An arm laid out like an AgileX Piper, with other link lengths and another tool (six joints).
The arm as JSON. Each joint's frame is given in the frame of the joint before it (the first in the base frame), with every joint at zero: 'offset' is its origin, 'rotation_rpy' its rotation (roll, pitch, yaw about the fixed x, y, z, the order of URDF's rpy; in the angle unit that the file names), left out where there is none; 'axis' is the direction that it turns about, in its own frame. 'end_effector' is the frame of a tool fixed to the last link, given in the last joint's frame.
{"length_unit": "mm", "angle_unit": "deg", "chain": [
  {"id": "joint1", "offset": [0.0, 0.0, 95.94], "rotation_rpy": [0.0, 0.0, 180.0], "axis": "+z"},
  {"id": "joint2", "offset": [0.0, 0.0, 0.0], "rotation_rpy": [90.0, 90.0, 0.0], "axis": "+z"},
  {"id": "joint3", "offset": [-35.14, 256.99, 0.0], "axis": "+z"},
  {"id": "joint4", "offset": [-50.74, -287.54, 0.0], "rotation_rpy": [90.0, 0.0, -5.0], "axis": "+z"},
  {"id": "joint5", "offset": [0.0, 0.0, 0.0], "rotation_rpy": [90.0, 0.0, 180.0], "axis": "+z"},
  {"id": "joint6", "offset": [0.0, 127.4, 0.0], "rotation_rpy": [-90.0, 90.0, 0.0], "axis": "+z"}
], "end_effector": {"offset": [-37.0, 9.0, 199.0], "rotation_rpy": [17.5, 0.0, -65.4]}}
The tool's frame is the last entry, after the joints.
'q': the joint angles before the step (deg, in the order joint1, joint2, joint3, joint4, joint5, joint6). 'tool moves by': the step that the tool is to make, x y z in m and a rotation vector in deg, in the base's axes. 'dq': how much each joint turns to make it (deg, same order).
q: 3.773, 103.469, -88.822, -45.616, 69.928, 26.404
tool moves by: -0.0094, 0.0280, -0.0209, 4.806, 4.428, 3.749
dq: 0.002, -0.011, -0.016, 6.638, -0.005, -6.537
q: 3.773, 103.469, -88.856, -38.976, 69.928, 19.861
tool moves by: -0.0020, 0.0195, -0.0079, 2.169, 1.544, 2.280
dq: 0.846, -0.002, 0.009, 2.831, -0.004, -2.406
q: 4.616, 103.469, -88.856, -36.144, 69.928, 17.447
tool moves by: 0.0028, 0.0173, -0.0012, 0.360, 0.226, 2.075
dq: 1.876, 0.006, -0.010, 0.460, 0.005, -0.345
